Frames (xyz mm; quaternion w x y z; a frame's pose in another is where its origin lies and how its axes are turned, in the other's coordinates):
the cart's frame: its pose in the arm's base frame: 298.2 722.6 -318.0 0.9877 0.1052 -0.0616 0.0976
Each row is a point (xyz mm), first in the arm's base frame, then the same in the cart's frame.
Working: the arm's base frame: its pose in the cart's frame: -375.0 -569.2 497.6 0.9877 -0.1052 0.0616 -0.0976

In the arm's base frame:
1: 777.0 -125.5 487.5
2: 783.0 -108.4 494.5
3: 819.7 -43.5 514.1
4: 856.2 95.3 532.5
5: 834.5 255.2 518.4
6: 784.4 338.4 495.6
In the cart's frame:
1: 428.1 -754.0 919.6
2: 438.0 -737.4 922.0
3: 488.2 -678.9 923.0
4: 551.3 -549.8 906.7
5: 556.9 -394.7 860.0
6: 519.9 -309.1 824.7

